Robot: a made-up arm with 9 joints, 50 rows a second.
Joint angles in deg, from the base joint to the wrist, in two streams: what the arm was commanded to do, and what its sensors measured. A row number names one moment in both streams.
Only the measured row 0 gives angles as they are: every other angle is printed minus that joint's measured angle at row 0.
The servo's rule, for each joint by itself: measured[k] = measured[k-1] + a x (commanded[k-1-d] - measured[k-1]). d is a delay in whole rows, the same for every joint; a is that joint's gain. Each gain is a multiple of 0.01, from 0.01 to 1. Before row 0 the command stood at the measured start. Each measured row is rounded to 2 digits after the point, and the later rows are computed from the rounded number. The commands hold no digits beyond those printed.
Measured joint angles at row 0:
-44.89, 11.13, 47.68, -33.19, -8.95, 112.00, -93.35, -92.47, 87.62
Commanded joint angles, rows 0 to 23:
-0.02, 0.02, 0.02, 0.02, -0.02, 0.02, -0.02, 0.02, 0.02
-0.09, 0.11, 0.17, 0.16, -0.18, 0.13, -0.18, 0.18, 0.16
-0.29, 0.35, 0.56, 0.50, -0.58, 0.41, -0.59, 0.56, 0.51
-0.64, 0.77, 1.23, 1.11, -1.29, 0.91, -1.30, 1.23, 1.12
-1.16, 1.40, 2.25, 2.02, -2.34, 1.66, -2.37, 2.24, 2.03
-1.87, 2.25, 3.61, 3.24, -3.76, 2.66, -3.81, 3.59, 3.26
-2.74, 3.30, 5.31, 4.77, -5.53, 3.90, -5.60, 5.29, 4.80
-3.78, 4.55, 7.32, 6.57, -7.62, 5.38, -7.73, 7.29, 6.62
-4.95, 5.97, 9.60, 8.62, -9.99, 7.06, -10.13, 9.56, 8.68
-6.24, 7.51, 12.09, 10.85, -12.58, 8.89, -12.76, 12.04, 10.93
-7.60, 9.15, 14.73, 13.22, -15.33, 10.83, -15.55, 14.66, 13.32
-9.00, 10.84, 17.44, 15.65, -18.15, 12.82, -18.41, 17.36, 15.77
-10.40, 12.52, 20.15, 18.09, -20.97, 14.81, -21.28, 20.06, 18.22
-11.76, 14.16, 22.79, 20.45, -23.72, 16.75, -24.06, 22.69, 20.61
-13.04, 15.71, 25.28, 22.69, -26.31, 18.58, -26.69, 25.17, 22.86
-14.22, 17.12, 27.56, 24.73, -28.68, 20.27, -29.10, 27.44, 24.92
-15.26, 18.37, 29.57, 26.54, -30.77, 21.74, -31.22, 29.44, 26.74
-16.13, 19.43, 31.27, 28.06, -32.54, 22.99, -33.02, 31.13, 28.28
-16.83, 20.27, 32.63, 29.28, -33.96, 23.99, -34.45, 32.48, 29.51
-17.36, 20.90, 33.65, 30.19, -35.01, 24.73, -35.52, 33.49, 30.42
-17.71, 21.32, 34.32, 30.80, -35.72, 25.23, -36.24, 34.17, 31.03
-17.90, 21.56, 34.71, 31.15, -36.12, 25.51, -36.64, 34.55, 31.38
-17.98, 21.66, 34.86, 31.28, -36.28, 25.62, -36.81, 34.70, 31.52
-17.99, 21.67, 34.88, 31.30, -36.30, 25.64, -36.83, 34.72, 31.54
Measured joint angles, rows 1 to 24:
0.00, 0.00, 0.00, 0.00, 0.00, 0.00, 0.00, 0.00, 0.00
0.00, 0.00, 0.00, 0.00, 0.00, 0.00, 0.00, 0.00, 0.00
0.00, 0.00, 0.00, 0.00, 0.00, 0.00, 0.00, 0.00, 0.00
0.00, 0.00, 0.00, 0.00, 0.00, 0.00, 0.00, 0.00, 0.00
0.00, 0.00, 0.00, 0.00, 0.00, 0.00, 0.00, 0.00, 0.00
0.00, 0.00, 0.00, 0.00, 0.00, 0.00, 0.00, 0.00, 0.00
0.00, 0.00, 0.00, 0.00, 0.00, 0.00, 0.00, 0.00, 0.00
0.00, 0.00, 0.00, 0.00, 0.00, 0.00, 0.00, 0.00, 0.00
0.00, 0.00, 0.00, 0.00, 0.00, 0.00, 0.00, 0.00, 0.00
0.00, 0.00, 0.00, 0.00, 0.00, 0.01, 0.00, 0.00, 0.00
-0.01, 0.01, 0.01, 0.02, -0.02, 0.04, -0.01, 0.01, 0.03
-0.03, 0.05, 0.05, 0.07, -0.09, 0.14, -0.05, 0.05, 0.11
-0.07, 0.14, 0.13, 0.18, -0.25, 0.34, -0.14, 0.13, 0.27
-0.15, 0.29, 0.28, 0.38, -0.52, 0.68, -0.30, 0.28, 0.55
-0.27, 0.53, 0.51, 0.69, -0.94, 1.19, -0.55, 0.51, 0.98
-0.44, 0.86, 0.85, 1.14, -1.54, 1.89, -0.90, 0.84, 1.59
-0.67, 1.30, 1.30, 1.74, -2.33, 2.80, -1.38, 1.29, 2.39
-0.97, 1.86, 1.88, 2.50, -3.33, 3.91, -1.99, 1.87, 3.40
-1.34, 2.54, 2.59, 3.42, -4.53, 5.20, -2.74, 2.58, 4.60
-1.78, 3.33, 3.44, 4.50, -5.93, 6.66, -3.64, 3.43, 6.00
-2.29, 4.23, 4.42, 5.73, -7.52, 8.26, -4.67, 4.41, 7.56
-2.86, 5.22, 5.52, 7.09, -9.27, 9.96, -5.83, 5.51, 9.27
-3.48, 6.29, 6.73, 8.56, -11.15, 11.73, -7.11, 6.71, 11.08
-4.15, 7.42, 8.03, 10.11, -13.12, 13.51, -8.48, 8.00, 12.96
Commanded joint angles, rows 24 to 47:
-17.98, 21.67, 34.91, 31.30, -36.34, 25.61, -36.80, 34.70, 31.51
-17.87, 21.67, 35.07, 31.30, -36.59, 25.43, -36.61, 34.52, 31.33
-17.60, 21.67, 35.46, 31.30, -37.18, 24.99, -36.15, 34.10, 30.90
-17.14, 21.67, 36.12, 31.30, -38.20, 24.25, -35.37, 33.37, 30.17
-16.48, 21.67, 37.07, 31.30, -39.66, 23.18, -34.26, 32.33, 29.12
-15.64, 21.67, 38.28, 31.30, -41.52, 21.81, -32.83, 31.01, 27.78
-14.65, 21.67, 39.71, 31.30, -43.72, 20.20, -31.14, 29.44, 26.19
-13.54, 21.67, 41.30, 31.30, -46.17, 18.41, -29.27, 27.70, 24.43
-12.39, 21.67, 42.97, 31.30, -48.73, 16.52, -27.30, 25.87, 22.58
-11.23, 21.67, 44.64, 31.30, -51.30, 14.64, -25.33, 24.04, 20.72
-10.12, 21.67, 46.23, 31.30, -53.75, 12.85, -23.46, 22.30, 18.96
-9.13, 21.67, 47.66, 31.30, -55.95, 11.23, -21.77, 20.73, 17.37
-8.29, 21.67, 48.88, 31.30, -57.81, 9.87, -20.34, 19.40, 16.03
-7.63, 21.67, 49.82, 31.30, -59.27, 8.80, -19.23, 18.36, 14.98
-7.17, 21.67, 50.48, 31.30, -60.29, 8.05, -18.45, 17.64, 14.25
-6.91, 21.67, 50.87, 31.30, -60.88, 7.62, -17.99, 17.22, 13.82
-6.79, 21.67, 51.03, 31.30, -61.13, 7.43, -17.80, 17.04, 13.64
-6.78, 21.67, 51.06, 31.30, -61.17, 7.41, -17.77, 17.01, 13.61
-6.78, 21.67, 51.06, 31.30, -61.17, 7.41, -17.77, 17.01, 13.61
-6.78, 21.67, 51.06, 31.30, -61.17, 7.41, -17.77, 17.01, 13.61
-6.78, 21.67, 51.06, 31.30, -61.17, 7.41, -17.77, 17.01, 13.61
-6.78, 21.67, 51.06, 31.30, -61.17, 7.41, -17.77, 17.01, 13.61
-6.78, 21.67, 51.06, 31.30, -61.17, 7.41, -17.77, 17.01, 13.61
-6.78, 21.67, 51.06, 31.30, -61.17, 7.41, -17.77, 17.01, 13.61
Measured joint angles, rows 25 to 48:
-4.85, 8.58, 9.40, 11.72, -15.14, 15.27, -9.92, 9.36, 14.87
-5.58, 9.75, 10.81, 13.35, -17.17, 16.95, -11.41, 10.77, 16.77
-6.32, 10.91, 12.24, 14.97, -19.17, 18.52, -12.92, 12.20, 18.61
-7.06, 12.03, 13.67, 16.54, -21.09, 19.94, -14.43, 13.62, 20.35
-7.78, 13.09, 15.07, 18.04, -22.90, 21.19, -15.91, 15.01, 21.96
-8.48, 14.08, 16.42, 19.44, -24.57, 22.24, -17.33, 16.35, 23.41
-9.14, 14.98, 17.70, 20.73, -26.07, 23.09, -18.68, 17.62, 24.69
-9.76, 15.78, 18.90, 21.89, -27.40, 23.75, -19.95, 18.82, 25.78
-10.34, 16.49, 20.02, 22.93, -28.56, 24.24, -21.13, 19.93, 26.70
-10.87, 17.11, 21.06, 23.85, -29.57, 24.60, -22.23, 20.96, 27.47
-11.36, 17.66, 22.04, 24.67, -30.48, 24.82, -23.24, 21.91, 28.09
-11.80, 18.14, 22.98, 25.40, -31.35, 24.86, -24.14, 22.76, 28.54
-12.17, 18.56, 23.90, 26.05, -32.24, 24.70, -24.93, 23.50, 28.80
-12.47, 18.93, 24.82, 26.63, -33.20, 24.30, -25.58, 24.12, 28.85
-12.69, 19.26, 25.76, 27.14, -34.28, 23.65, -26.09, 24.60, 28.68
-12.83, 19.55, 26.74, 27.60, -35.51, 22.75, -26.44, 24.94, 28.28
-12.88, 19.80, 27.76, 28.01, -36.90, 21.62, -26.64, 25.13, 27.66
-12.85, 20.02, 28.82, 28.37, -38.44, 20.29, -26.69, 25.18, 26.85
-12.74, 20.22, 29.93, 28.69, -40.11, 18.82, -26.59, 25.10, 25.87
-12.56, 20.39, 31.07, 28.98, -41.88, 17.27, -26.37, 24.90, 24.76
-12.32, 20.54, 32.23, 29.24, -43.71, 15.70, -26.05, 24.61, 23.58
-12.04, 20.68, 33.40, 29.47, -45.54, 14.18, -25.65, 24.25, 22.37
-11.73, 20.80, 34.55, 29.67, -47.32, 12.78, -25.20, 23.84, 21.19
-11.41, 20.90, 35.67, 29.85, -49.01, 11.55, -24.73, 23.41, 20.08

